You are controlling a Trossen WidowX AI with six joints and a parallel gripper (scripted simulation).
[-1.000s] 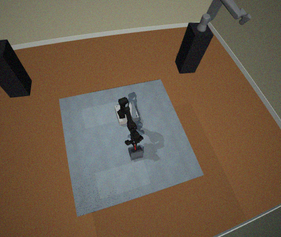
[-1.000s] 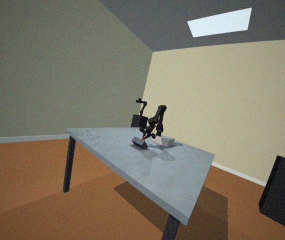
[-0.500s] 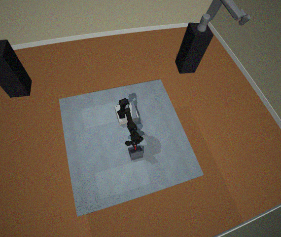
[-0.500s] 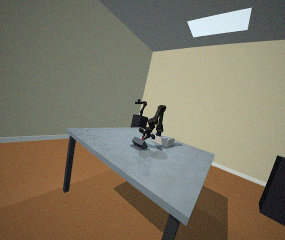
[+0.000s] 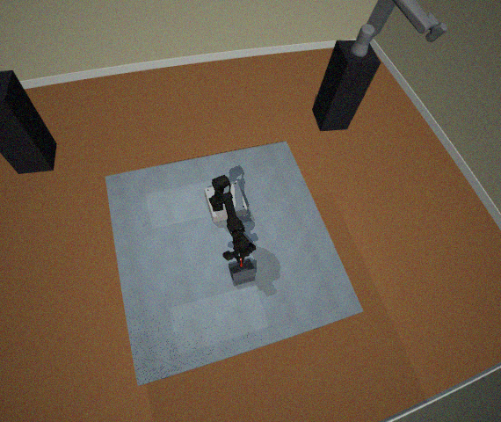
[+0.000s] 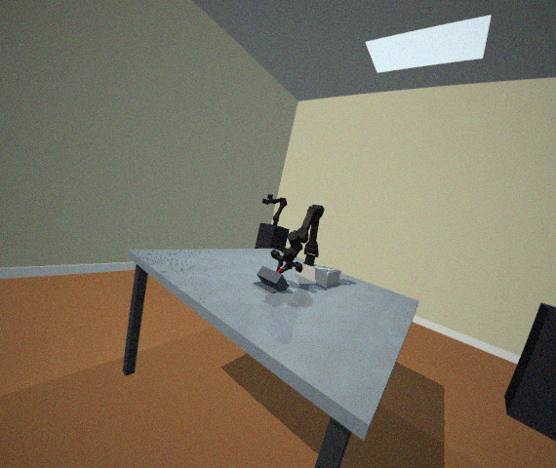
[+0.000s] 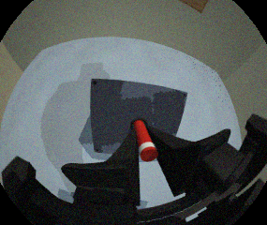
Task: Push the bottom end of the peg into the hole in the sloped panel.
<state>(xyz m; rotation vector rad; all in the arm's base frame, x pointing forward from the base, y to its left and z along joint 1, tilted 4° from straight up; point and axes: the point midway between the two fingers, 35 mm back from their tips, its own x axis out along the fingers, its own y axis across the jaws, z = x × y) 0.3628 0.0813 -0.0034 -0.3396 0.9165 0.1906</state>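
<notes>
My gripper tip is 1 cm below the red peg and 1 cm past it. Round my gripper tip: grey sloped panel: 3 cm below, 3 cm ahead.
</notes>
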